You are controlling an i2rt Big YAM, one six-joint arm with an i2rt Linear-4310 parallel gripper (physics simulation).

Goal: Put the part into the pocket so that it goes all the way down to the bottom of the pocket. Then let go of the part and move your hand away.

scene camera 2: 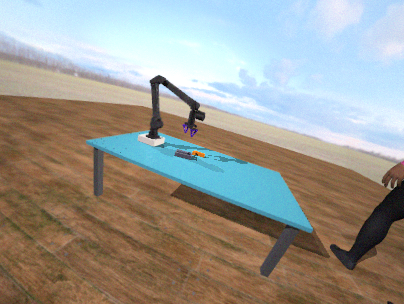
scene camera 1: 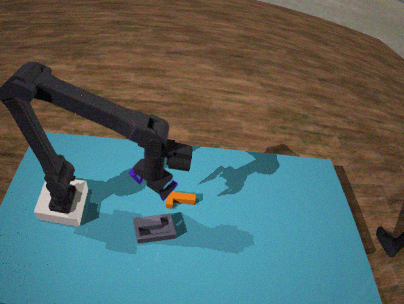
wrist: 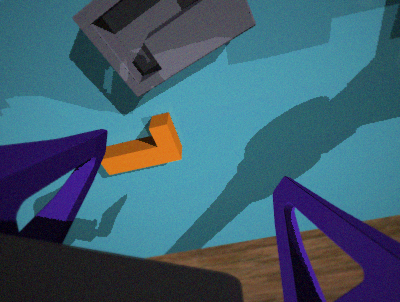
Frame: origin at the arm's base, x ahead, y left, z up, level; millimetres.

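Seen in the pictures: gripper, fingertip midpoint: [scene camera 2: 188,135] [scene camera 1: 152,191] [wrist: 197,164]; arm's base, link origin: [scene camera 2: 152,137] [scene camera 1: 63,199].
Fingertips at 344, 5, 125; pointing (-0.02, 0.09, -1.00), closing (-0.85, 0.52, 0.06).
Note:
Offsets run from my fingertips to a thing's top centre, as dx, dy, dz. Level surfaces: height alone.
The orange L-shaped part @[+106, +91, -151] [scene camera 1: 184,198] [scene camera 2: 198,154] [wrist: 145,157] lies flat on the blue table, apart from the pocket block. The grey block @[+15, -46, -145] [scene camera 1: 156,239] [scene camera 2: 183,154] [wrist: 200,50] with the pocket in its top stands close beside the part; in the wrist view its upper end is cut off by the frame edge. Part of the pocket floor is in dark shadow. My gripper [scene camera 1: 152,183] [scene camera 2: 190,134] [wrist: 197,164] is open and empty, with purple fingers, and hangs above the table. In the wrist view the part's free end shows right beside the left fingertip.
The white base [scene camera 1: 57,219] [scene camera 2: 151,140] of the arm stands on the blue table @[dz -182] [scene camera 1: 280,240] [scene camera 2: 250,185] at its left end. Shadows of the arm fall across the table. A person's leg [scene camera 2: 372,227] shows beyond the table's right end.

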